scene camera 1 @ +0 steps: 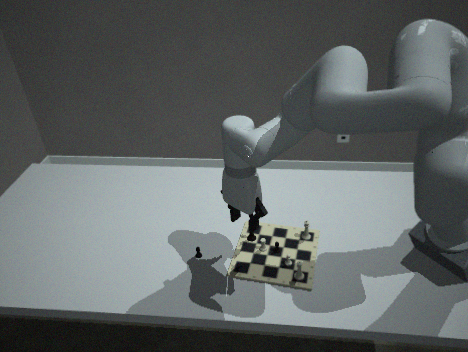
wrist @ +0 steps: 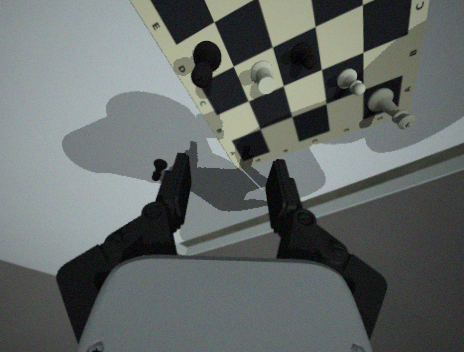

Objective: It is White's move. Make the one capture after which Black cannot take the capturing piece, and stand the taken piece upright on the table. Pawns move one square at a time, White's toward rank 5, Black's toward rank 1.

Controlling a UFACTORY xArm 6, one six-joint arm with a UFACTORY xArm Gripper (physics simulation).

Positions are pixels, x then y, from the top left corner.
Scene:
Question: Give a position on a chessboard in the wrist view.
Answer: At 307, 107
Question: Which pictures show my gripper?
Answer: Scene camera 1 and the wrist view: all of them.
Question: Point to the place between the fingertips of my gripper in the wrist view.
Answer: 230, 170

